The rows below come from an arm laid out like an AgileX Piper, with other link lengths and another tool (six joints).
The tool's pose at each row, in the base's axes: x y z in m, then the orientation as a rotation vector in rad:
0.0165, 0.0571, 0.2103, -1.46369, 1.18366, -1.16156
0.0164, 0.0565, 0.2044, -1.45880, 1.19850, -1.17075
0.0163, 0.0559, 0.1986, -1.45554, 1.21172, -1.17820
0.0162, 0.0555, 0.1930, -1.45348, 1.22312, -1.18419
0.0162, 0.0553, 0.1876, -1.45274, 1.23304, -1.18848
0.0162, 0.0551, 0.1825, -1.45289, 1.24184, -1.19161
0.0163, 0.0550, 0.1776, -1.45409, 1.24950, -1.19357
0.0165, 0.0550, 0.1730, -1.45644, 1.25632, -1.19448
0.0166, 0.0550, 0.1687, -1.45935, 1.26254, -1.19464
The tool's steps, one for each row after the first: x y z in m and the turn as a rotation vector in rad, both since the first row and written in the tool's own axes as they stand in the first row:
-0.0002, 0.0059, 0.0008, -0.00435, 0.01488, 0.00243
-0.0003, 0.0117, 0.0015, -0.00909, 0.02748, 0.00428
-0.0006, 0.0172, 0.0023, -0.01376, 0.03793, 0.00561
-0.0011, 0.0225, 0.0031, -0.01865, 0.04626, 0.00660
-0.0016, 0.0276, 0.0039, -0.02362, 0.05307, 0.00734
-0.0021, 0.0324, 0.0048, -0.02874, 0.05834, 0.00774
-0.0026, 0.0368, 0.0057, -0.03425, 0.06227, 0.00776
-0.0032, 0.0410, 0.0065, -0.03986, 0.06531, 0.00767

